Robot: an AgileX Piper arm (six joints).
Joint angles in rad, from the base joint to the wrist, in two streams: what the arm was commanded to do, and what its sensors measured. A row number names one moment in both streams.
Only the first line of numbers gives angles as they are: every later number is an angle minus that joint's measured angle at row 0.
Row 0, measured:
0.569 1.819 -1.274 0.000 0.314 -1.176
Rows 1 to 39, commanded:
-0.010 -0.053 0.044 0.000 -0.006 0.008
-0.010 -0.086 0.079 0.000 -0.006 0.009
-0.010 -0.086 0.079 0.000 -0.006 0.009
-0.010 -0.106 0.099 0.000 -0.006 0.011
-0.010 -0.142 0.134 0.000 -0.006 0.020
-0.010 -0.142 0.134 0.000 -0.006 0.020
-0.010 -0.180 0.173 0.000 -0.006 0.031
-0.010 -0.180 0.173 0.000 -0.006 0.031
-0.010 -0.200 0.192 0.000 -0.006 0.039
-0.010 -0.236 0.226 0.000 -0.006 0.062
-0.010 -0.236 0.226 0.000 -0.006 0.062
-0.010 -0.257 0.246 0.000 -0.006 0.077
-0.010 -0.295 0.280 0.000 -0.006 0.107
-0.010 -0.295 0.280 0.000 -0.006 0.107
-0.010 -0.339 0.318 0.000 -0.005 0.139
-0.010 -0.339 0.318 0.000 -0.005 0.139
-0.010 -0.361 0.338 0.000 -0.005 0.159
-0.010 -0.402 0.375 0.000 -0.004 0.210
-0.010 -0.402 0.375 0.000 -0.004 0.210
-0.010 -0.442 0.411 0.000 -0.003 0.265
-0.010 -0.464 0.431 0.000 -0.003 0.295
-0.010 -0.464 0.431 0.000 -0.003 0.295
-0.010 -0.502 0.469 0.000 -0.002 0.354
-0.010 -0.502 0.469 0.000 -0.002 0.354
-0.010 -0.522 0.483 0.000 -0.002 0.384
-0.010 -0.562 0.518 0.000 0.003 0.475
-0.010 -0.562 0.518 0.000 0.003 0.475
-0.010 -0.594 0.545 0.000 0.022 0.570
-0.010 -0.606 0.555 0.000 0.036 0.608
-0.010 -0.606 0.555 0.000 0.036 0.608
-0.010 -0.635 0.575 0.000 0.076 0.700
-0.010 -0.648 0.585 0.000 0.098 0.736
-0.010 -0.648 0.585 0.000 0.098 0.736
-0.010 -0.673 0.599 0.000 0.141 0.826
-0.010 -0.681 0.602 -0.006 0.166 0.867
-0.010 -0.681 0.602 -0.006 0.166 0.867
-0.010 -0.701 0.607 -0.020 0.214 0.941
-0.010 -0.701 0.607 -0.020 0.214 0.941
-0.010 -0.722 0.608 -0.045 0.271 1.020
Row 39, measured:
-0.005 -0.689 0.602 -0.013 0.192 0.904
